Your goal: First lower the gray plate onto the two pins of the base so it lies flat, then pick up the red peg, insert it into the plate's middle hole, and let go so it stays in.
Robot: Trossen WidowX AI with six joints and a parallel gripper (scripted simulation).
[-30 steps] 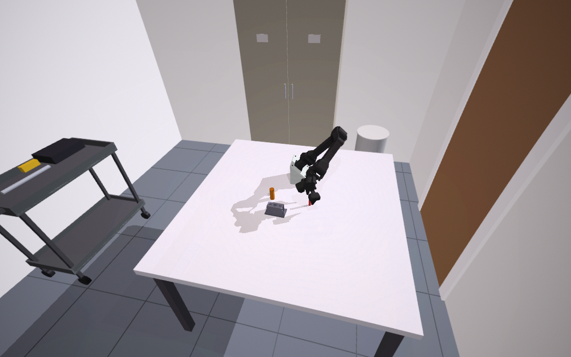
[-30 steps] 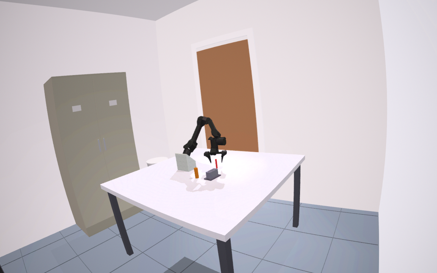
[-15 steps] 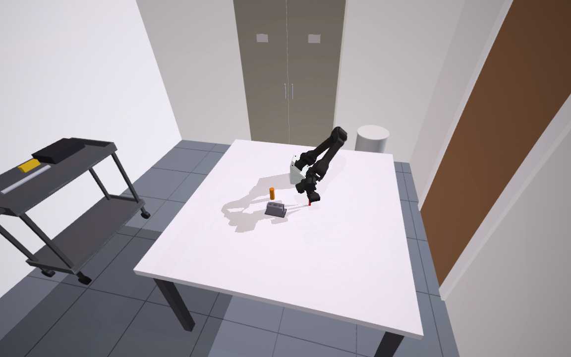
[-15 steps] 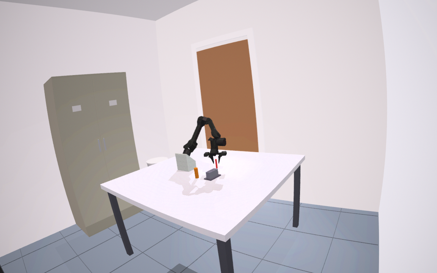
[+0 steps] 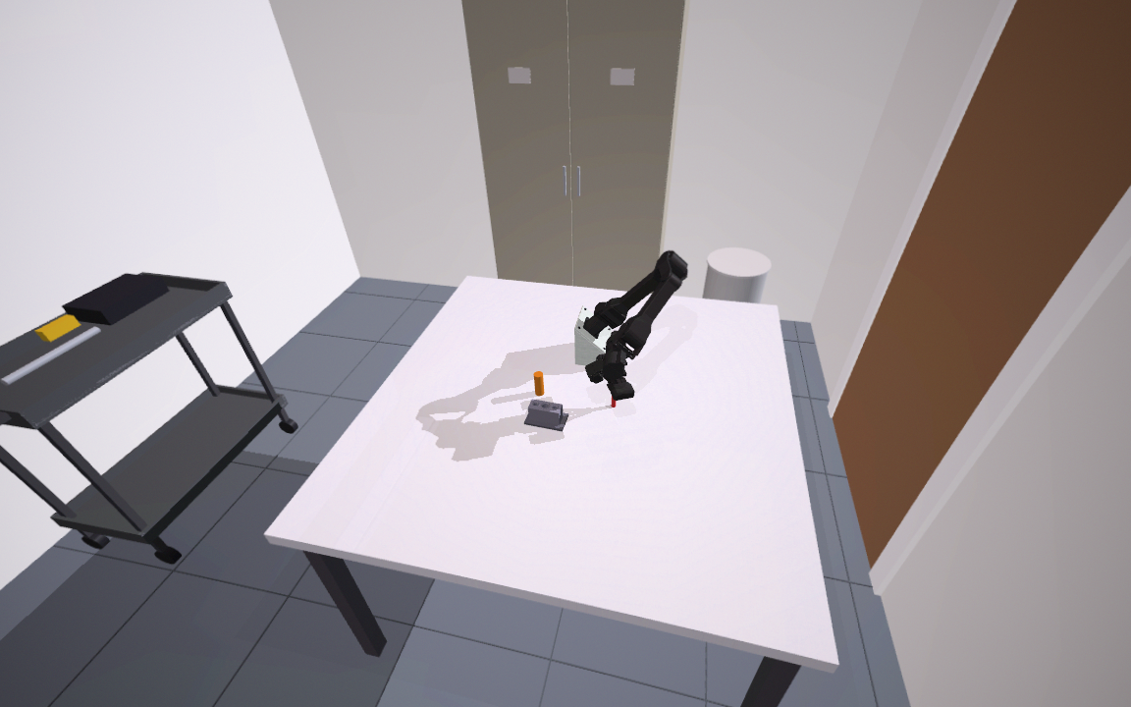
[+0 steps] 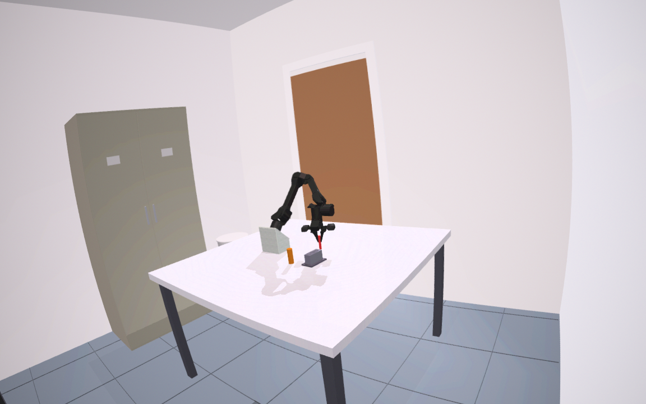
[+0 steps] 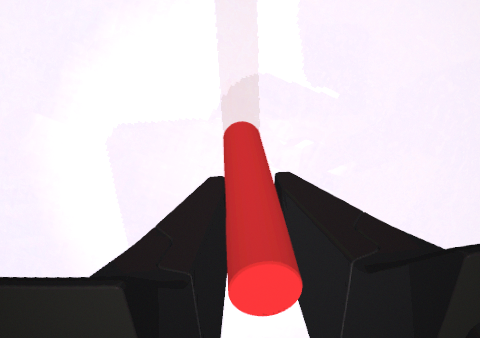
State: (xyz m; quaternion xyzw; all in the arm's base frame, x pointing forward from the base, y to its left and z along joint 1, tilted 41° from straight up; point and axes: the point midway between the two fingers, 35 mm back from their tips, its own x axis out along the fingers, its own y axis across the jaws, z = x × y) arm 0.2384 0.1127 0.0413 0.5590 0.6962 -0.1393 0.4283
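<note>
The gray plate lies 10 cm ahead of my gripper tip and 19 cm to the right of it. Round my gripper tip: base 10 cm ahead, 19 cm to the right, 3 cm below; orange cylinder 1 cm behind, 24 cm to the right; red peg right at my gripper tip.
</note>
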